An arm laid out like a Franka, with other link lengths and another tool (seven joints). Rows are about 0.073 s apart.
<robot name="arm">
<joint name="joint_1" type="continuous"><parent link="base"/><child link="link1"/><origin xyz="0 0 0.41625" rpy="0 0 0"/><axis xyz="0 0 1"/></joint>
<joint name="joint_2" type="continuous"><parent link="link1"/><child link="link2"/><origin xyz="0 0 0" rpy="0 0 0"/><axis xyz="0 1 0"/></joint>
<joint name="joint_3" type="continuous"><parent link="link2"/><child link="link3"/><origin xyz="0 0 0.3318" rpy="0 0 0"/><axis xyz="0 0 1"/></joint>
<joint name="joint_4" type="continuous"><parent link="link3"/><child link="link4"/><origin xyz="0.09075 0 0" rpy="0 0 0"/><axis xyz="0 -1 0"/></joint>
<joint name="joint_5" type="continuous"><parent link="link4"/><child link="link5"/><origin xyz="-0.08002 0 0.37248" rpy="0 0 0"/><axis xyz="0 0 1"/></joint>
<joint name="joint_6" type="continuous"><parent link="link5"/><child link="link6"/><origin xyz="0 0 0" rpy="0 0 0"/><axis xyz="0 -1 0"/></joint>
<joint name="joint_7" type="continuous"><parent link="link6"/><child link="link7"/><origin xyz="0.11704 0 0" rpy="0 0 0"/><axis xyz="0 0 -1"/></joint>
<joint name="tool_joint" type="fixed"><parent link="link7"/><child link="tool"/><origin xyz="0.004 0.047 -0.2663" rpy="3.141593 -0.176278 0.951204"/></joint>
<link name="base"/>
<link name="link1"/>
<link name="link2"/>
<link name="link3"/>
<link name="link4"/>
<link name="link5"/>
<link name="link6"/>
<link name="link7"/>
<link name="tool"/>
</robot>
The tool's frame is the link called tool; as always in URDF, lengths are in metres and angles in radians. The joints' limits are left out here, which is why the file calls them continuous.
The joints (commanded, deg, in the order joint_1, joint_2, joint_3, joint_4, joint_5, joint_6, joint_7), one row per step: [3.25 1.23 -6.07 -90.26 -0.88 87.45 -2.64]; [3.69 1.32 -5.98 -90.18 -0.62 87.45 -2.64]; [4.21 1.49 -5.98 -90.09 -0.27 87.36 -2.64]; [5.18 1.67 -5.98 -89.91 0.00 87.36 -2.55]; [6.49 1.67 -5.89 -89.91 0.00 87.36 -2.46]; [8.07 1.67 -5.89 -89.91 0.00 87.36 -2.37]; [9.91 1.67 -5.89 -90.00 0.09 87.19 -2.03]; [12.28 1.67 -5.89 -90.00 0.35 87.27 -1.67]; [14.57 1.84 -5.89 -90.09 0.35 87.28 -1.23]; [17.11 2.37 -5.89 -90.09 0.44 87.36 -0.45]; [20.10 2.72 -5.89 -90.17 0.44 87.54 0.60]
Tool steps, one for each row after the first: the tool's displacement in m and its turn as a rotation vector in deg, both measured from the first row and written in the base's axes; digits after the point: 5 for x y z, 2 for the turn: [0.00037 0.00654 -0.00004 0.25 0.00 0.52]; [0.00047 0.01343 -0.00089 0.59 0.16 1.03]; [0.00104 0.02445 -0.00100 0.83 0.15 1.91]; [-0.00003 0.03847 -0.00101 0.83 0.16 3.22]; [-0.00165 0.05426 -0.00101 0.82 0.17 4.71]; [-0.00505 0.07294 -0.00200 0.88 0.44 6.20]; [-0.00863 0.09766 -0.00167 1.11 0.39 8.21]; [-0.01315 0.12022 -0.00413 1.03 0.65 10.06]; [-0.01771 0.14581 -0.00931 0.95 1.11 11.81]; [-0.02480 0.17510 -0.01329 0.78 1.36 13.75]
